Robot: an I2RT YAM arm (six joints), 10 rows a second.
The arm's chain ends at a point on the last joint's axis. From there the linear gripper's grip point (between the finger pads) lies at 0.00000 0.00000 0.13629 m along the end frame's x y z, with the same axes.
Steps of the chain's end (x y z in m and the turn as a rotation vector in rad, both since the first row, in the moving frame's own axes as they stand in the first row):
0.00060 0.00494 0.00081 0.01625 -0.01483 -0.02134
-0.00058 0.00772 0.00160 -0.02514 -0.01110 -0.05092
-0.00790 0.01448 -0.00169 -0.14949 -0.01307 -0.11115
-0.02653 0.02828 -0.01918 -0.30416 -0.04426 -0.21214
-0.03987 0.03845 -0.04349 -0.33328 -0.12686 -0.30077
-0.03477 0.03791 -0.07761 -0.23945 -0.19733 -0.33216
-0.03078 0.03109 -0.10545 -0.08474 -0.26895 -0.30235
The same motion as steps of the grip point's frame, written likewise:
-0.00144 0.00275 0.00078 0.01625 -0.01483 -0.02134
-0.00200 0.01118 0.00155 -0.02514 -0.01110 -0.05092
-0.00854 0.03483 -0.00322 -0.14949 -0.01307 -0.11115
-0.02808 0.06941 -0.02554 -0.30416 -0.04426 -0.21214
-0.04983 0.08480 -0.05200 -0.33328 -0.12686 -0.30077
-0.05542 0.07382 -0.08406 -0.23945 -0.19733 -0.33216
-0.06468 0.04778 -0.11079 -0.08474 -0.26895 -0.30235

